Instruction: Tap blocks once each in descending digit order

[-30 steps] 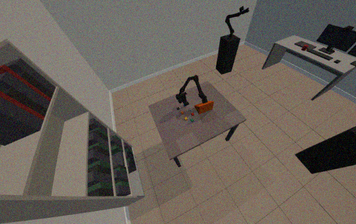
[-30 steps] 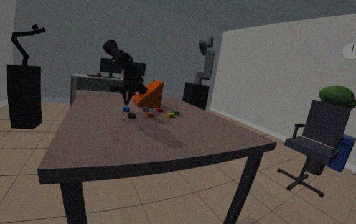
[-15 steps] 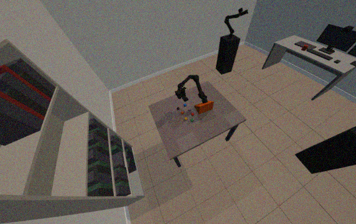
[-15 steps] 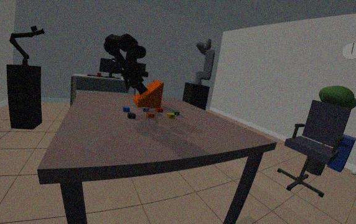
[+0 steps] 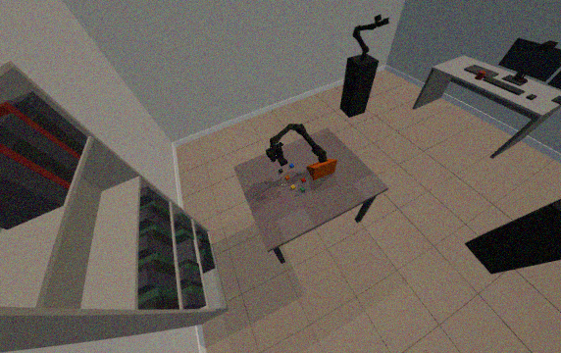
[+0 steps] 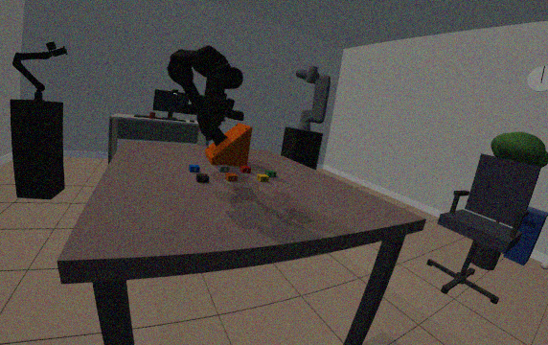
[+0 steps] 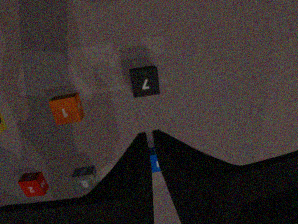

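Now: gripper tip 10 mm short of the black block, 10 mm to the left of it and 110 mm above it. The rest, counted from my gripper tip: grey block (130 mm behind, 80 mm to the left, 110 mm below); orange block (20 mm behind, 90 mm to the left, 110 mm below); blue block (100 mm behind, 30 mm to the right, 110 mm below).
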